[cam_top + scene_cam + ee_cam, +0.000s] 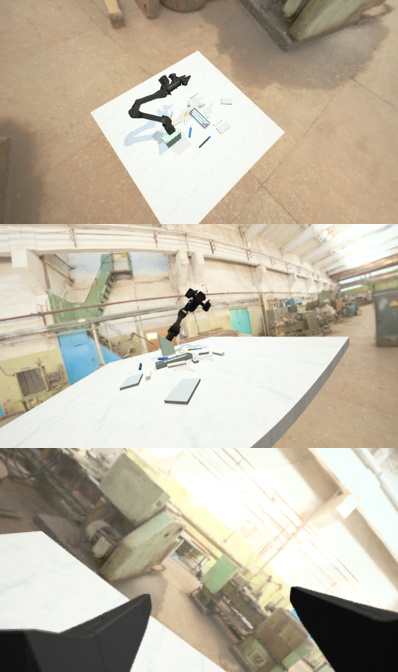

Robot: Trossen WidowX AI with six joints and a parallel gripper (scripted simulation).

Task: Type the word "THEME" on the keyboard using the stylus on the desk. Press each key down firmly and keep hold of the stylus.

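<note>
Right now the blue stylus is 35 cm below my gripper tip, 28 cm to the right of it and 19 cm behind it. Round my gripper tip: grey block 35 cm below, 6 cm to the right, 4 cm behind.
</note>
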